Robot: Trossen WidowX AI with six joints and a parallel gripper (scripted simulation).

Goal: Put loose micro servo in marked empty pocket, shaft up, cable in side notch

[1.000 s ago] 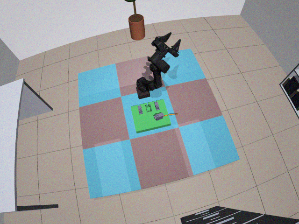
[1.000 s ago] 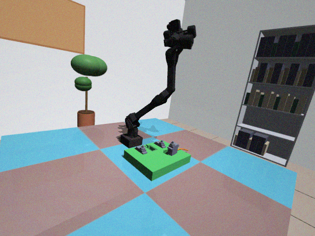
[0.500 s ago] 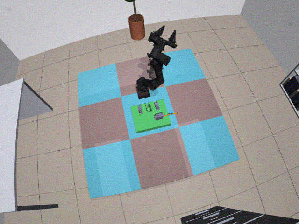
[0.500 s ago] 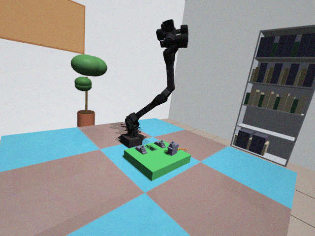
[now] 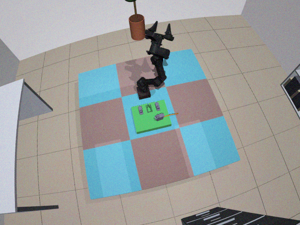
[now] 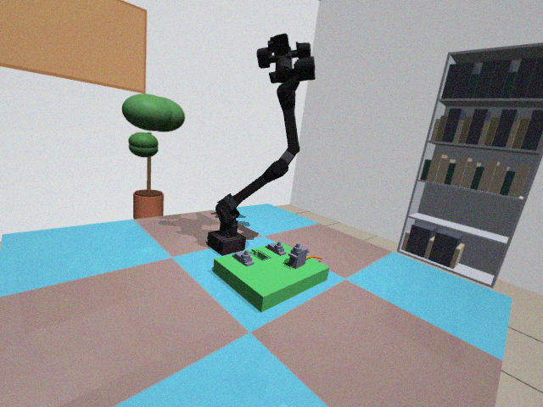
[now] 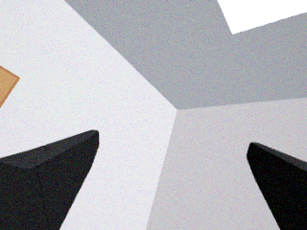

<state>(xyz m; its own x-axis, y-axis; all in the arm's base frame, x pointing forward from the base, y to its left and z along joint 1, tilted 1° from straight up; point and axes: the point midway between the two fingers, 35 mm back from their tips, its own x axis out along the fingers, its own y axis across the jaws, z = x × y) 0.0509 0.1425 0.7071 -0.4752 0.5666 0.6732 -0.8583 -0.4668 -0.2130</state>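
Now: the green deck 250 mm ahead of my gripper tip, 220 mm to the right of it and 760 mm below it.
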